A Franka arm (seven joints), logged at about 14 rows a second.
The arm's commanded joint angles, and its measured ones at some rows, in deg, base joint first. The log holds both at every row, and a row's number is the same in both.
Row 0, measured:
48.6 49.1 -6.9 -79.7 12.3 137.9 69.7
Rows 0 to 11, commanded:
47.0 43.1 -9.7 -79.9 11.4 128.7 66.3
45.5 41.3 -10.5 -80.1 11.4 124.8 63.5
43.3 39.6 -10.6 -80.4 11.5 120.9 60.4
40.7 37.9 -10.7 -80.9 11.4 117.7 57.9
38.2 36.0 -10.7 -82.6 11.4 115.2 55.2
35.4 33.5 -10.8 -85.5 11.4 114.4 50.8
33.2 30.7 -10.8 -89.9 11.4 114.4 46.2
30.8 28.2 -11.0 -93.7 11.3 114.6 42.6
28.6 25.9 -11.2 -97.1 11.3 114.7 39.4
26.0 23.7 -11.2 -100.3 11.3 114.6 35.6
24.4 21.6 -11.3 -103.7 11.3 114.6 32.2
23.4 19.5 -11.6 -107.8 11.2 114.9 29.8
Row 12, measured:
25.2 27.0 -12.5 -96.9 12.1 113.4 33.9
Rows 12 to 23, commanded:
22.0 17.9 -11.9 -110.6 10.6 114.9 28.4
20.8 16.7 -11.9 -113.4 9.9 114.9 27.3
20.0 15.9 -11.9 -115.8 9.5 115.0 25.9
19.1 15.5 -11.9 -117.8 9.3 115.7 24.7
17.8 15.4 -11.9 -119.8 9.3 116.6 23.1
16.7 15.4 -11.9 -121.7 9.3 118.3 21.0
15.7 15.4 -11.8 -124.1 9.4 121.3 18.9
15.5 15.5 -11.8 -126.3 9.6 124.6 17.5
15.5 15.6 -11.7 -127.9 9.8 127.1 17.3
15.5 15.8 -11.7 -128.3 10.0 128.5 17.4
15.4 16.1 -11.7 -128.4 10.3 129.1 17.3
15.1 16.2 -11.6 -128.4 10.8 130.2 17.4
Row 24, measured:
16.2 18.0 -12.6 -126.6 10.1 128.3 18.1
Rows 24 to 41, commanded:
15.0 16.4 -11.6 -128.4 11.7 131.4 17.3
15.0 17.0 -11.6 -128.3 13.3 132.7 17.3
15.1 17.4 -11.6 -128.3 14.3 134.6 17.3
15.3 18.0 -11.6 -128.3 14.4 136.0 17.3
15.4 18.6 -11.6 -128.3 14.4 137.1 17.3
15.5 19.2 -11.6 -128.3 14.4 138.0 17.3
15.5 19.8 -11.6 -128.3 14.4 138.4 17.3
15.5 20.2 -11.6 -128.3 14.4 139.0 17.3
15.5 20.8 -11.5 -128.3 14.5 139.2 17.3
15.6 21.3 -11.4 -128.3 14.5 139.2 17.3
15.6 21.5 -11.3 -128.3 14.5 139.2 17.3
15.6 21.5 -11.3 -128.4 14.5 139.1 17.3
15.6 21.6 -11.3 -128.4 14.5 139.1 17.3
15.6 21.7 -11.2 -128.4 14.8 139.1 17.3
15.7 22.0 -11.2 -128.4 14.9 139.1 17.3
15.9 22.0 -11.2 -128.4 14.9 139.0 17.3
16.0 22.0 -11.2 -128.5 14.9 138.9 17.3
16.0 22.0 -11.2 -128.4 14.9 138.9 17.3
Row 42, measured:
16.2 22.3 -11.6 -127.7 13.6 138.3 18.1
